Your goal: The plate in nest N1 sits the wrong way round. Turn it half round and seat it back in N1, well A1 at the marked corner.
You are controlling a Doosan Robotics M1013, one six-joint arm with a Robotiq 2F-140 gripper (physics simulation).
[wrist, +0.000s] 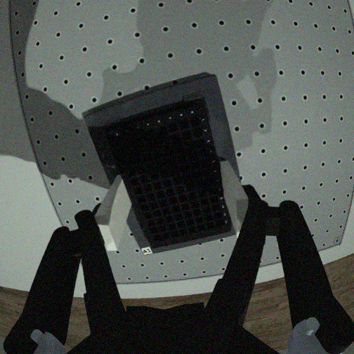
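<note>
The black plate with its grid of wells sits in the dark grey nest, rotated slightly in the wrist view. A small white A1 label marks the nest's corner at the lower left. Small pale dots run along the plate's far and right edges. Which of the plate's corners holds well A1 is too dark to tell. My gripper straddles the plate, with one pale finger pad against each long side, and is shut on it. The pads cover parts of the plate's sides and the nest's side walls.
A light grey board with rows of small holes lies around and under the nest. Broad shadows fall across it at the left and top. A white surface shows at the left, and a wooden surface lies beyond the board's near edge.
</note>
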